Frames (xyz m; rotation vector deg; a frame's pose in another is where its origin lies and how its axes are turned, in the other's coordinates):
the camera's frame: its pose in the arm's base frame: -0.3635 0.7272 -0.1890 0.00 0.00 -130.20
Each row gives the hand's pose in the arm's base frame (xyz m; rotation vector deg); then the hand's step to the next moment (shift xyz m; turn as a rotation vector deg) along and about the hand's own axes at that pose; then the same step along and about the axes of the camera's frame.
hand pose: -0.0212 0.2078 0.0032 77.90 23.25 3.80
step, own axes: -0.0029 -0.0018 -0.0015 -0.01 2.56 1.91
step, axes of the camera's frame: 0.0021 -0.0028 -0.0012 0.24 1.62 2.74
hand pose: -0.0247 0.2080 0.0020 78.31 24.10 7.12
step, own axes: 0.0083 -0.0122 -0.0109 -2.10 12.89 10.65
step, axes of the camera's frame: -0.0090 -0.0052 -0.0151 3.43 8.04 14.41
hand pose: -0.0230 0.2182 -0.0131 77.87 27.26 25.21
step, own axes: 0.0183 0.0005 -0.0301 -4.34 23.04 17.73
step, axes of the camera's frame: -0.0254 -0.0238 -0.0051 6.35 12.96 25.61
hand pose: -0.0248 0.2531 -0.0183 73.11 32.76 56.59
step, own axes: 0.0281 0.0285 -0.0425 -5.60 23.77 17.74
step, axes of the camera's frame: -0.0160 -0.0518 0.0216 7.71 13.03 26.11
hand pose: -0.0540 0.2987 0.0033 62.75 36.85 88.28
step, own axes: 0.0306 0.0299 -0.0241 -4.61 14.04 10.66
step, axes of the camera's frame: 0.0035 -0.0424 0.0244 5.43 8.63 15.10
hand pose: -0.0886 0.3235 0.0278 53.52 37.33 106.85
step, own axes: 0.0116 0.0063 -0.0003 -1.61 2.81 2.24
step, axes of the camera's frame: -0.0015 -0.0101 0.0084 1.37 2.34 2.86
